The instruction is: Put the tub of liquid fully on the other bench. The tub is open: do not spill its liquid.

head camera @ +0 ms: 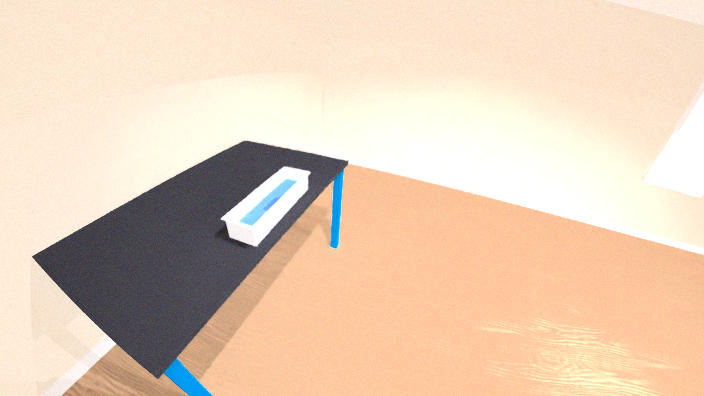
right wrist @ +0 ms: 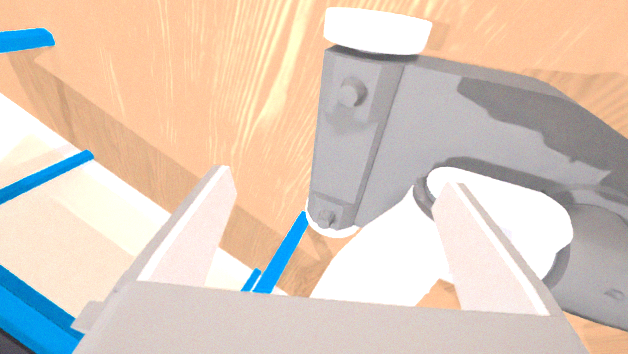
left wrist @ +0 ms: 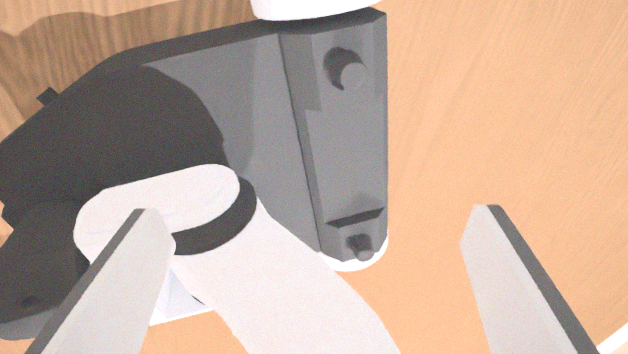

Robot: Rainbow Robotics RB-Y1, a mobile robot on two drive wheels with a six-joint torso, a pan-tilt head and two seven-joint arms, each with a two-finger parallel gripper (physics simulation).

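Observation:
The open white tub (head camera: 241, 234) stands upright on a black-topped bench (head camera: 125, 250) with blue legs, in the left half of the head view. It is long and narrow, with blue liquid inside, and stands near the bench's long edge that faces the open floor. My left gripper (left wrist: 312, 226) is open and empty in the left wrist view. My right gripper (right wrist: 334, 187) is open and empty in the right wrist view. Both are apart from the tub, which does not show in either wrist view. A second bench does not show in the head view.
Pale walls (head camera: 450, 100) stand behind the bench, and wooden floor (head camera: 450, 280) lies to its right. In the right wrist view, blue bench legs (right wrist: 285, 252) and a blue bench rail (right wrist: 35, 312) show at the left. My robot base (left wrist: 345, 150) (right wrist: 345, 145) shows in both wrist views.

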